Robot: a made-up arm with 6 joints. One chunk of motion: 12 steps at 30 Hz.
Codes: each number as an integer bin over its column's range. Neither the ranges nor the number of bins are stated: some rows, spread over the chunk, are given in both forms.
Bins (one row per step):
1: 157 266 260 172 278 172
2: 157 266 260 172 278 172
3: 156 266 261 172 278 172
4: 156 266 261 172 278 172
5: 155 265 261 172 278 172
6: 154 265 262 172 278 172
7: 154 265 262 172 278 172
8: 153 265 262 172 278 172
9: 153 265 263 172 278 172
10: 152 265 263 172 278 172
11: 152 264 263 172 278 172
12: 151 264 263 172 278 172
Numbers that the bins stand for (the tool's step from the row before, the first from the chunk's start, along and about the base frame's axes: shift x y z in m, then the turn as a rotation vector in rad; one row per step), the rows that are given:
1: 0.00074 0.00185 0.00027 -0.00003 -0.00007 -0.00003
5: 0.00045 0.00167 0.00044 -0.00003 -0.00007 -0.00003
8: 0.00016 0.00167 0.00061 -0.00003 -0.00007 -0.00003
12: -0.00013 0.00150 0.00078 -0.00003 -0.00007 -0.00003
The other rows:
2: 0.00074 0.00185 0.00027 -0.00003 -0.00007 -0.00003
3: 0.00059 0.00185 0.00044 -0.00003 -0.00007 -0.00003
4: 0.00059 0.00185 0.00044 -0.00003 -0.00007 -0.00003
6: 0.00030 0.00167 0.00061 -0.00003 -0.00007 -0.00003
7: 0.00030 0.00167 0.00061 -0.00003 -0.00007 -0.00003
9: 0.00016 0.00167 0.00078 -0.00003 -0.00007 -0.00003
10: 0.00001 0.00167 0.00078 -0.00003 -0.00007 -0.00003
11: 0.00001 0.00150 0.00078 -0.00003 -0.00007 -0.00003

